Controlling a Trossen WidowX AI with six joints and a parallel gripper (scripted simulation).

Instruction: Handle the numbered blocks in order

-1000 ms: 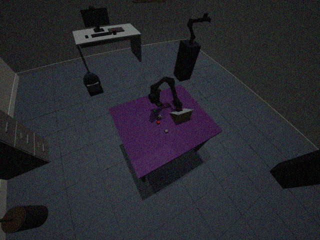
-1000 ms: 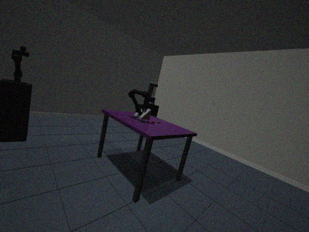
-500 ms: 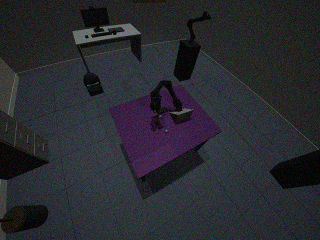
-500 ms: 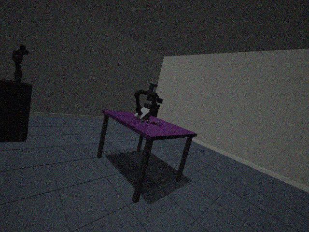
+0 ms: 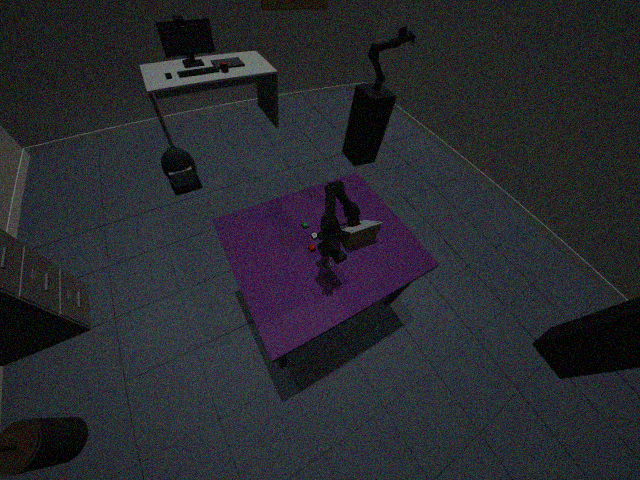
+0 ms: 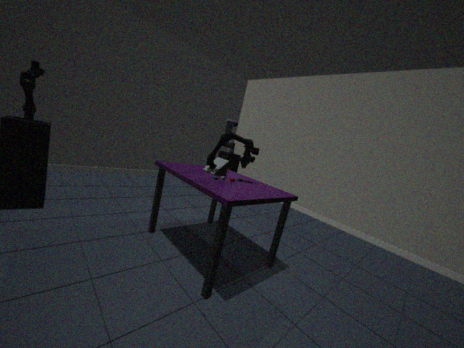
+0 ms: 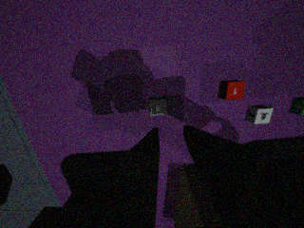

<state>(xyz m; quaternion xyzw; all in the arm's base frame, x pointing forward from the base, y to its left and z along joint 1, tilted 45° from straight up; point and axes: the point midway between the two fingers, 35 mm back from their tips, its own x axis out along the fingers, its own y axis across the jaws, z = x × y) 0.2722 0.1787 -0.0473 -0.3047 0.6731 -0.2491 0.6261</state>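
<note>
Right now my gripper tip is 1 cm past the grey block, 1 cm to the right of it and 11 cm above it. Round my gripper tip: green block: 30 cm to the right, 11 cm below; then red block: 3 cm ahead, 13 cm to the right, 11 cm below; then white block: 2 cm behind, 20 cm to the right, 11 cm below.
</note>
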